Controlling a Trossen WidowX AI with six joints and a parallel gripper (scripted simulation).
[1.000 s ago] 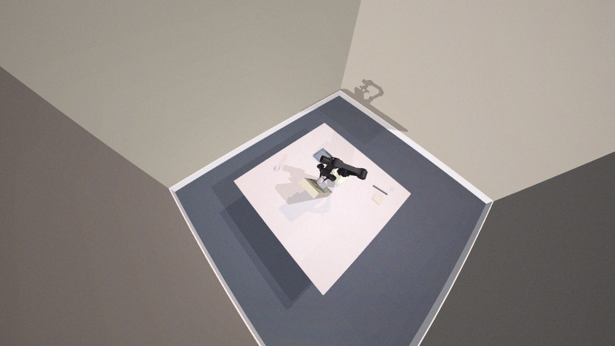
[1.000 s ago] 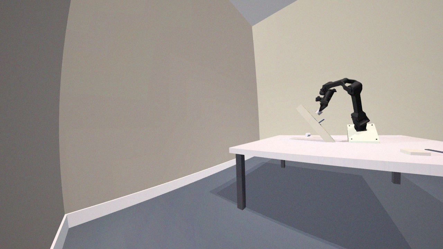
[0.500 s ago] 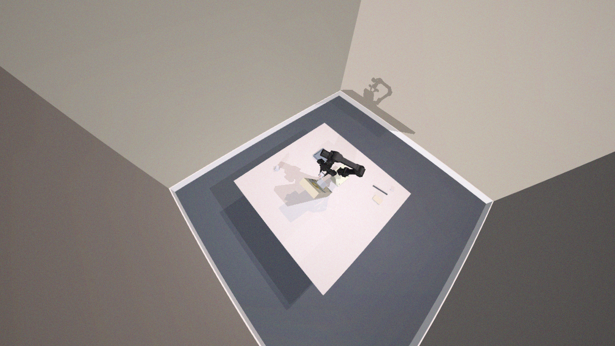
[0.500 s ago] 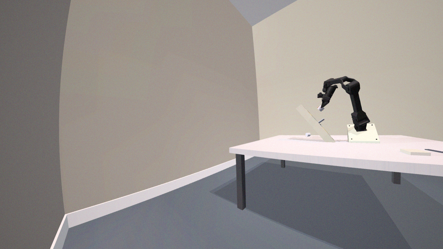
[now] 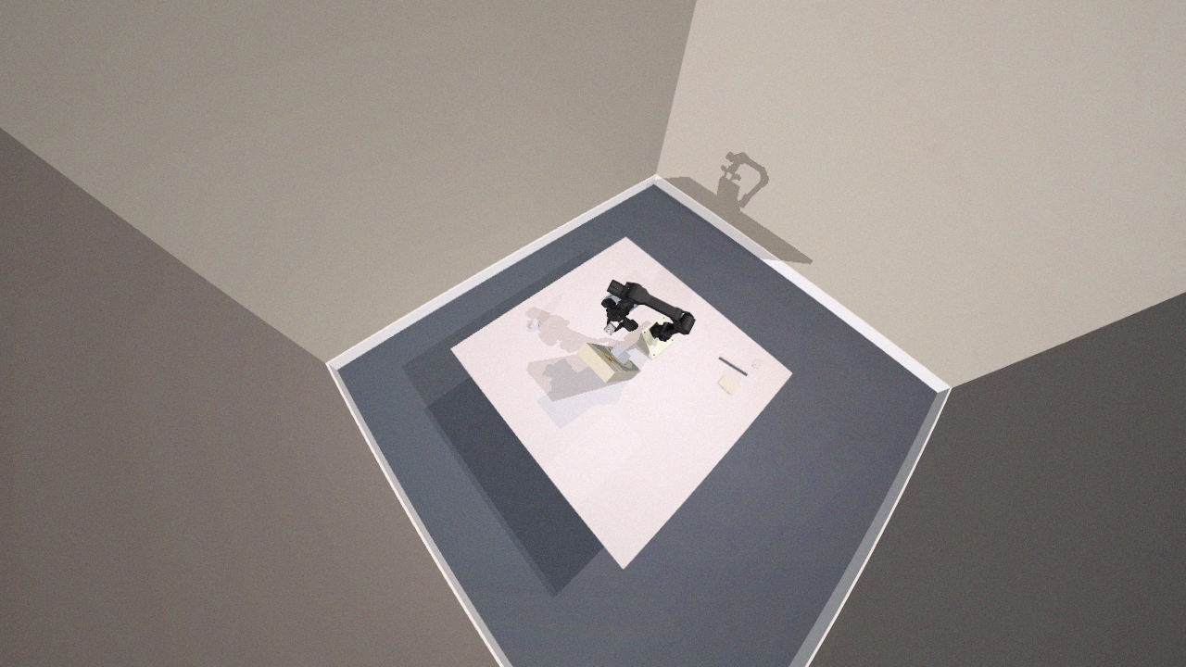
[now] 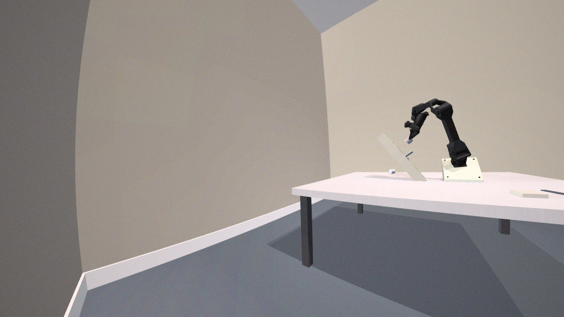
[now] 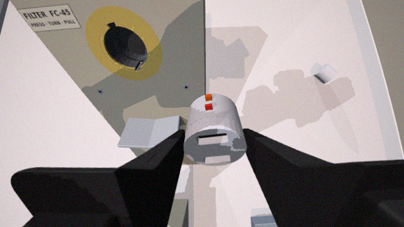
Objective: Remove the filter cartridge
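My gripper tip is now 330 mm past the grey-blue tray, 280 mm above it and 170 mm to the left of it. Round my gripper tip: grey round filter cartridge (right at my gripper tip); beige service panel (110 mm below, 90 mm to the left, 70 mm ahead); pale blue bracket (130 mm below, 90 mm to the left, 20 mm ahead).
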